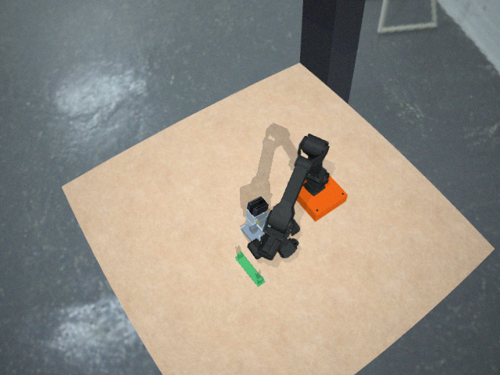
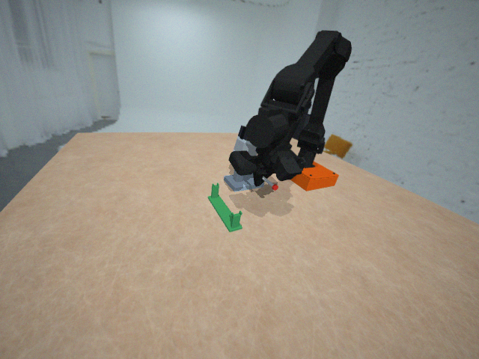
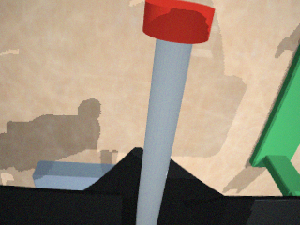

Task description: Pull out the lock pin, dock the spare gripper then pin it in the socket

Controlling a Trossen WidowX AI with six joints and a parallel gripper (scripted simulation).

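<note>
Now: gripper tip 2 cm past the mount and 9 cm to the left of it. Also, from my gripper tip: spare gripper (1 cm behind, 9 cm to the right, 8 cm above); then green cradle (11 cm ahead, 2 cm to the left, 2 cm below).
</note>
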